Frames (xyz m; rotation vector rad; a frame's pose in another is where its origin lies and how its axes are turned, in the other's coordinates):
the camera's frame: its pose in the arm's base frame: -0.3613 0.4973 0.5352 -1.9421 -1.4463 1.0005
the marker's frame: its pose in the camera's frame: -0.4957 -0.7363 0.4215 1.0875 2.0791 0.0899
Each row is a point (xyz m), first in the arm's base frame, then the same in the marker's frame.
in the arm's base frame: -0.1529 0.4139 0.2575
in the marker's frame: 0.8708 0.8759 0.3407
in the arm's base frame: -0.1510 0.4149 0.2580
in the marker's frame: 0.8718 0.8762 0.3426
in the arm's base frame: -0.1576 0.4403 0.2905
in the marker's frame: 0.8494 0.8577 0.3726
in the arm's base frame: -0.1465 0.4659 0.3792
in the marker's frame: 0.8356 0.7924 0.4374
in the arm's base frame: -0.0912 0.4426 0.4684
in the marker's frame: 0.8847 0.7121 0.4892
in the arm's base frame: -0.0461 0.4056 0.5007
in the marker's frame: 0.9386 0.6743 0.5000
